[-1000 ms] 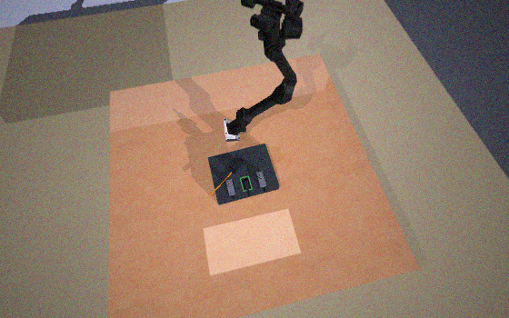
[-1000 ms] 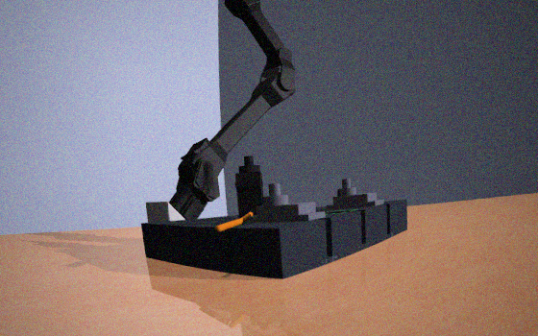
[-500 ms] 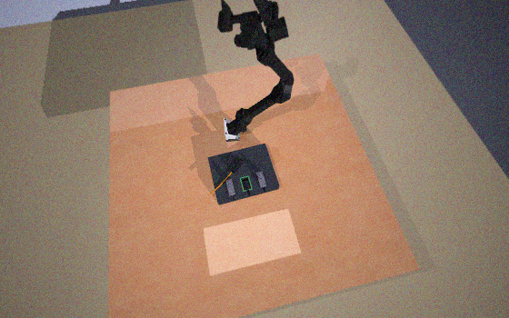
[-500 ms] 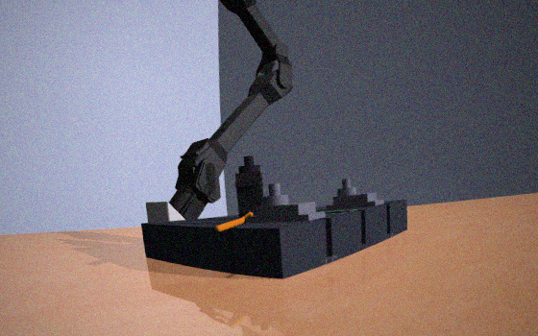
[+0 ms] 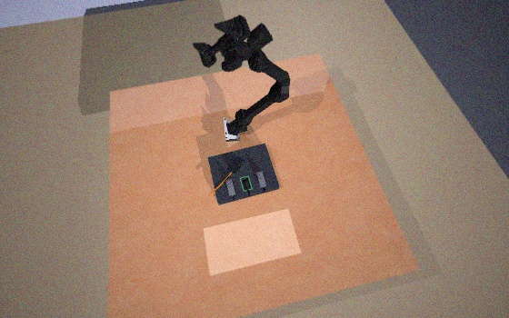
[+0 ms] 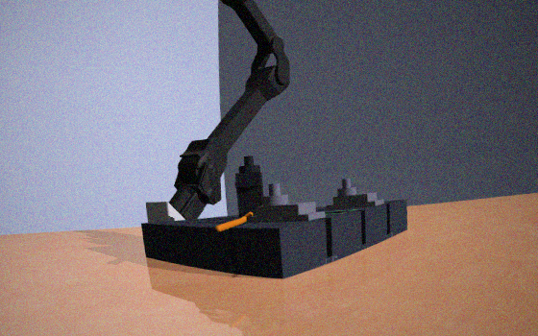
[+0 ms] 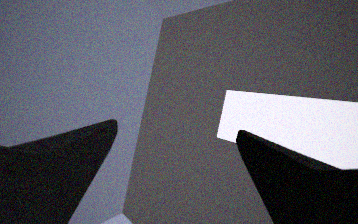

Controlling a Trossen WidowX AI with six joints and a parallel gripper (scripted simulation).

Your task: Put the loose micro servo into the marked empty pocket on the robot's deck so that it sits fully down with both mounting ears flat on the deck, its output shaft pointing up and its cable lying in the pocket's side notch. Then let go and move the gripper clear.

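Right now the dark robot deck is 100 mm ahead of my gripper tip, 40 mm to the left of it and 700 mm below it.
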